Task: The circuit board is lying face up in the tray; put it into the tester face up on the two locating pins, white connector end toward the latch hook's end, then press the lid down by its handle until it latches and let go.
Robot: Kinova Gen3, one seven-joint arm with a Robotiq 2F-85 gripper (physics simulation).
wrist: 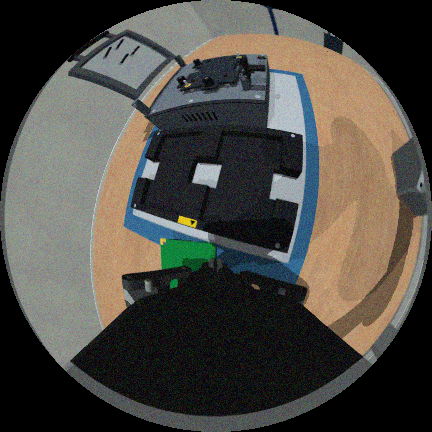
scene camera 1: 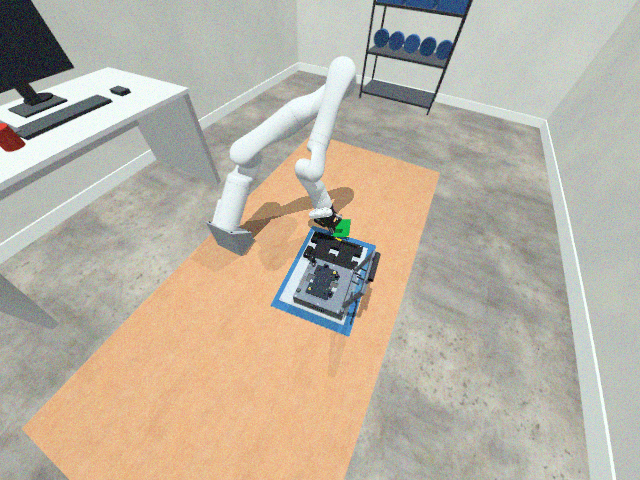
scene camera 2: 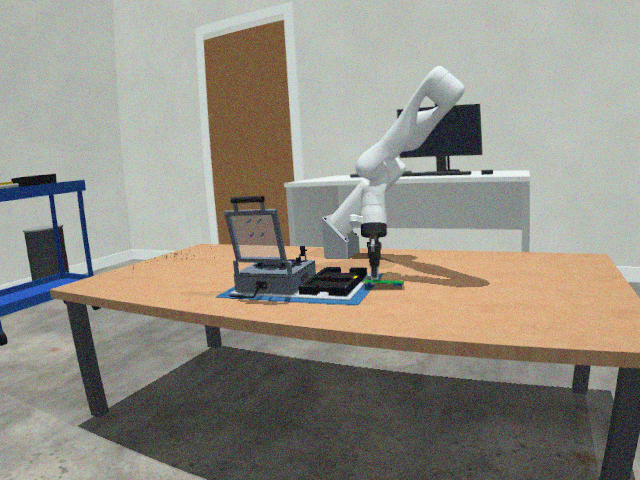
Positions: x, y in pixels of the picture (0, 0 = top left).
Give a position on a lid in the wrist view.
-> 127, 66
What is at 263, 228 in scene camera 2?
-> A lid.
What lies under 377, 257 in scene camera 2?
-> The gripper.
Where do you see a lid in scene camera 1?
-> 364, 273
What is the gripper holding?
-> A green circuit board.
